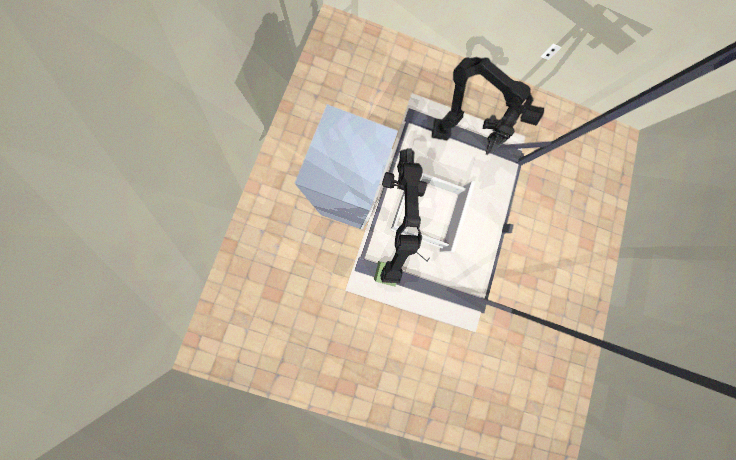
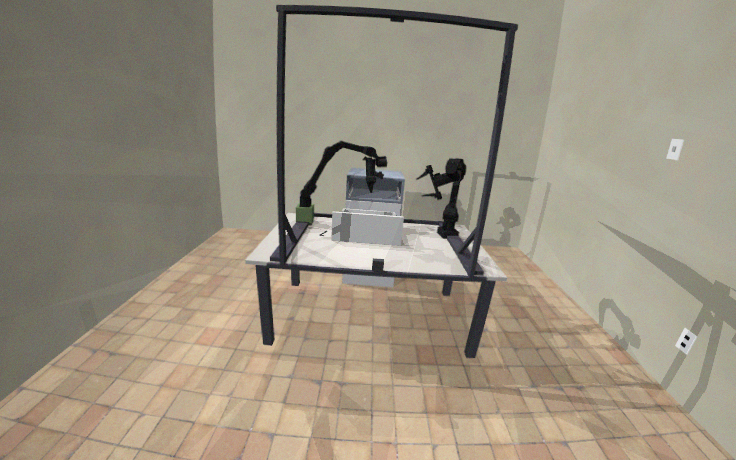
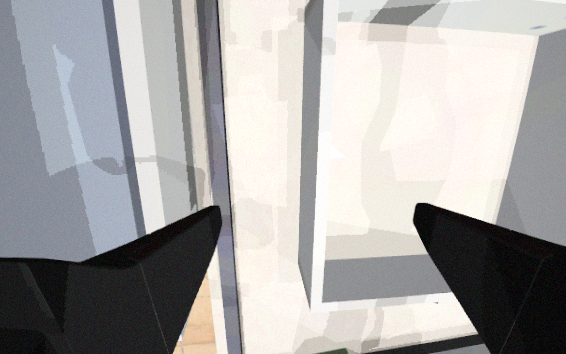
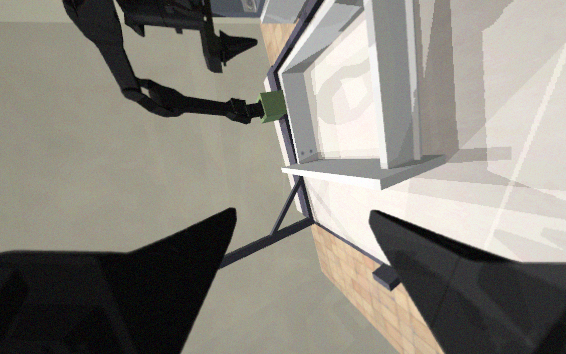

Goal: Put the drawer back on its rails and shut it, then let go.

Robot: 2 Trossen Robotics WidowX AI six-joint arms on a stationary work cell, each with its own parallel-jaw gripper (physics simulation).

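Frame: origin at the left arm's base, x ahead, y left, z up, level; millimetres.
Seen in the pictures: left gripper, between the fingertips: [image 1: 403, 189] [image 2: 371, 192] [image 3: 316, 213] [image 4: 254, 16]; right gripper, between the fingertips: [image 1: 488, 153] [image 2: 418, 187] [image 4: 301, 214]; left arm's base, origin of its link: [image 1: 388, 274] [image 2: 305, 205] [image 4: 260, 109]; right arm's base, origin of its link: [image 1: 442, 127] [image 2: 448, 229].
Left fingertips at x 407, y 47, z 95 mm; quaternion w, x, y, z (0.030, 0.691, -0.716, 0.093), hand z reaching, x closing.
Observation:
Offsets run from my left fingertips to a thing's top centre.
The white drawer [image 1: 460, 216] [image 2: 369, 228] [image 3: 311, 175] [image 4: 395, 100] sits upright on the table, outside the cabinet, with its back wall toward it. The pale blue cabinet {281 mm left, 46 mm ahead, 80 mm up} [image 1: 352, 143] [image 2: 374, 174] [image 3: 75, 125] [image 4: 232, 7] stands beyond the table edge; its upper bay is an open slot with a rail at each side. My left gripper [image 1: 404, 183] [image 2: 370, 187] [image 3: 316, 213] is open and empty and points down above the drawer's back end, one finger over the drawer's inside. My right gripper [image 1: 491, 143] [image 2: 421, 187] [image 4: 301, 214] is open and empty, raised at the right, apart from the drawer.
The left arm stands on a green block {47 mm right, 407 mm back, 95 mm down} [image 1: 379, 272] [image 2: 304, 213] [image 4: 273, 106]. A small dark hooked thing {233 mm right, 264 mm back, 198 mm down} [image 1: 426, 257] [image 2: 322, 233] lies on the table beside the drawer. A dark frame [image 2: 280, 135] rises around the table. A narrow gap separates cabinet and table.

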